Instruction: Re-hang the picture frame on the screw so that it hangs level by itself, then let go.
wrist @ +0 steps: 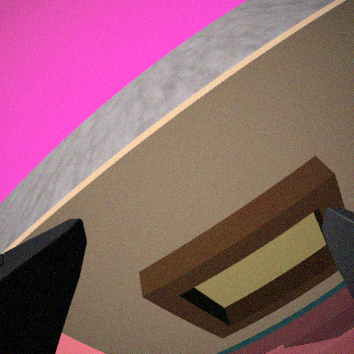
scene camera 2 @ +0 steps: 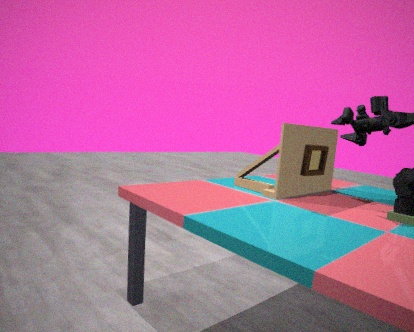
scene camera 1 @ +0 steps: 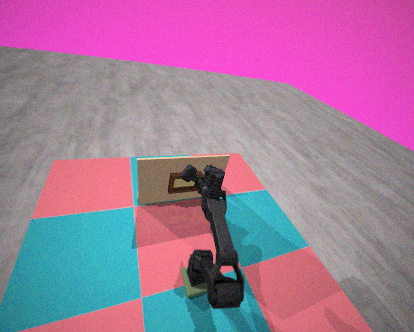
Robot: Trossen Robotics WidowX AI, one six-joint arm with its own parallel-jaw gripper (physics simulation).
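Places are measured from the arm's base along level axes (x ahead, y left, z up), in millimetres.
Pixels of known places: gripper, between the fingertips: [wrist: 208,226] [scene camera 2: 335,129] [scene camera 1: 195,171]; arm's base, origin of its link: [scene camera 2: 404,212] [scene camera 1: 196,276].
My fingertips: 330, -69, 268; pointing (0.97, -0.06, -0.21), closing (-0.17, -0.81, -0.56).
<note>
Ahead of a thing's pixels: the offset from my fingertips to its top centre, as dx, dy, dz. Level surfaces: height alone.
The brown picture frame @[+77, +7, -72] [scene camera 1: 171,185] [scene camera 2: 306,161] [wrist: 230,231] is on the front face of the upright tan board [scene camera 1: 152,175] [scene camera 2: 292,165] [wrist: 150,200]. Its top edge runs about parallel to the board's top edge, so it looks level. The screw does not show in these views. My gripper [scene camera 1: 196,181] [scene camera 2: 338,129] [wrist: 208,226] is open with nothing between its fingers. In the scene camera 2 view it is off the board's front, at about the height of the board's top edge and above the frame. In the wrist view the right finger overlaps the frame's right end; in the scene camera 1 view the arm hides that end.
A slanted wooden brace [scene camera 2: 257,162] and base foot @[+276, +167, -255] [scene camera 2: 252,186] support the board from behind. The board stands on a pink and teal checkered table @[dz -293] [scene camera 1: 80,250] [scene camera 2: 280,230]. The arm's base sits on a small green plate [scene camera 1: 196,289] [scene camera 2: 400,217] in front of the board.
</note>
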